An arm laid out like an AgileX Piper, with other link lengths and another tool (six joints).
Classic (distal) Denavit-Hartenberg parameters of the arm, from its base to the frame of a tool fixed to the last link. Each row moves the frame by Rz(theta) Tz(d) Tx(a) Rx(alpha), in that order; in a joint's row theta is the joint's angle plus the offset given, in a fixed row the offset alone. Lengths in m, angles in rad.
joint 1: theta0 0  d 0.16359  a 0  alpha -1.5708
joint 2: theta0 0.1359  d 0  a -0.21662  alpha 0
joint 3: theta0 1.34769  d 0  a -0.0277  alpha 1.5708
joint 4: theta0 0  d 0.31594  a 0  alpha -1.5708
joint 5: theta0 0  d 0  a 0  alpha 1.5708
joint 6: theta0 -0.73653  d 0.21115  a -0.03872  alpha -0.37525
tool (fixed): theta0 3.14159  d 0.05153  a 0  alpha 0
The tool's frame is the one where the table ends.
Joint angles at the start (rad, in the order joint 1, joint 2, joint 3, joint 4, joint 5, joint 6):
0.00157 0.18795 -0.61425 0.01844 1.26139 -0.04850
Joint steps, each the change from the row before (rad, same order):
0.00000 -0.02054 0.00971 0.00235 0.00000 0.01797
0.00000 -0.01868 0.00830 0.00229 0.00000 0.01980
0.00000 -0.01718 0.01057 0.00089 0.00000 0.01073
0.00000 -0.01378 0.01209 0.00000 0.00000 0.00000
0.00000 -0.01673 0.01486 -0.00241 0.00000 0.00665
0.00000 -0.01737 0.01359 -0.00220 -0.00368 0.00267
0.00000 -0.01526 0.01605 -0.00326 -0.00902 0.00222
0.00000 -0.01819 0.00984 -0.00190 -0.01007 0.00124
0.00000 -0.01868 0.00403 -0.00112 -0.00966 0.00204
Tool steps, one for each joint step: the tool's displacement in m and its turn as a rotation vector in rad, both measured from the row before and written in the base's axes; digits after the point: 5 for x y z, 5 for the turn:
-0.00111 0.00030 0.00138 0.01530 -0.01047 -0.01098
-0.00092 0.00025 0.00159 0.01672 -0.00994 -0.01207
-0.00093 0.00004 -0.00018 0.00882 -0.00636 -0.00664
-0.00082 0.00000 -0.00210 0.00000 -0.00169 0.00000
-0.00070 -0.00069 -0.00255 0.00295 -0.00172 -0.00562
-0.00027 -0.00058 -0.00116 0.00019 -0.00741 -0.00295
0.00087 -0.00083 -0.00178 -0.00100 -0.00819 -0.00327
0.00054 -0.00049 0.00209 -0.00055 -0.01840 -0.00192
0.00014 -0.00031 0.00492 0.00076 -0.02428 -0.00198

